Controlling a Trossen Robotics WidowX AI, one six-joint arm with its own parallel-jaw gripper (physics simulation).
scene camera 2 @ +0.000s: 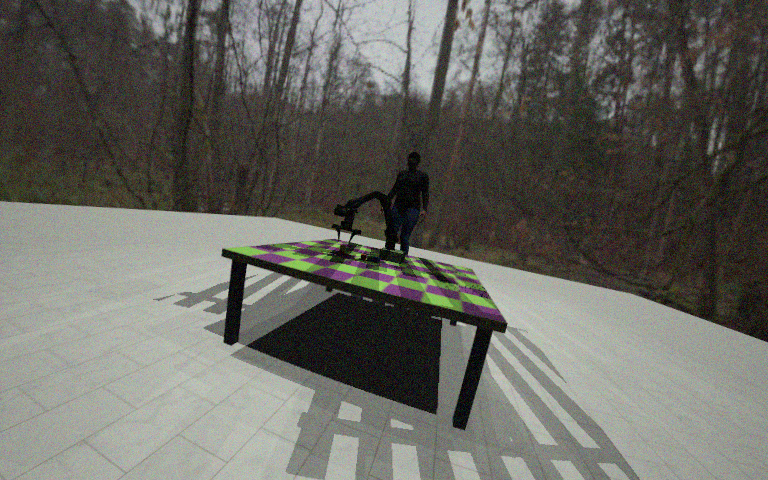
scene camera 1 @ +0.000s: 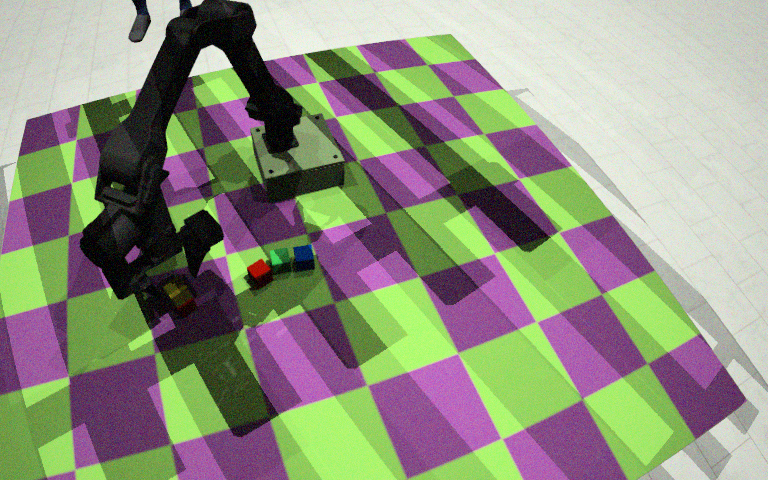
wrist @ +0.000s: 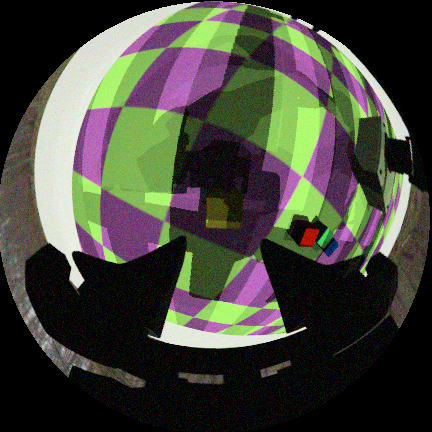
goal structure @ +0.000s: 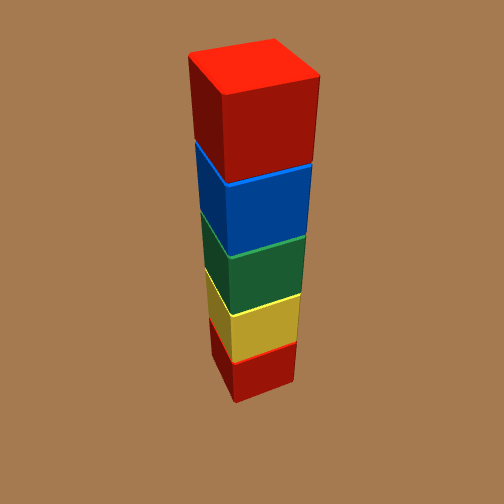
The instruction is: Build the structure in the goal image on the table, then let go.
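Seen in the pictures: gripper, fingertip midpoint: (scene camera 2: 343, 242) (scene camera 1: 177, 286) (wrist: 224, 242); arm's base, link origin: (scene camera 2: 390, 249) (scene camera 1: 280, 140).
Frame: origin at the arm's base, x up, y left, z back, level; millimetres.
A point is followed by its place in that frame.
A yellow cube (scene camera 1: 178, 293) {x -8, y -268, z -287 mm} (wrist: 223, 211) {x -7, y -272, z -272 mm} rests on a red cube (scene camera 1: 186, 307) {x -49, y -266, z -291 mm} in the arm's shadow; in the wrist view the yellow cube hides the red one. My gripper (scene camera 1: 174, 297) {x 14, y -264, z -289 mm} (scene camera 2: 344, 240) {x 14, y -264, z -289 mm} (wrist: 224, 242) {x 14, y -264, z -289 mm} is open and empty, raised above this stack, with its fingertips well apart. To the side, toward the arm's base, stand a second red cube (scene camera 1: 259, 272) {x -39, y -125, z -275 mm} (wrist: 309, 237) {x -40, y -124, z -266 mm}, a green cube (scene camera 1: 279, 258) {x -40, y -83, z -259 mm} (wrist: 324, 236) {x -40, y -88, z -252 mm} and a blue cube (scene camera 1: 303, 258) {x -39, y -43, z -275 mm} (wrist: 331, 247) {x -39, y -41, z -262 mm} in a loose row. The green cube stands between the other two. The cubes are tiny and dark in scene camera 2.
The arm's grey base box (scene camera 1: 305, 183) {x -41, y 21, z -100 mm} (wrist: 370, 160) {x -22, y -57, z -72 mm} stands behind the row of cubes. The checkered table (scene camera 1: 424, 396) {x -72, y 48, z -578 mm} (scene camera 2: 362, 288) {x -79, y 41, z -853 mm} carries strong shadows. A person (scene camera 2: 410, 189) stands behind the table.
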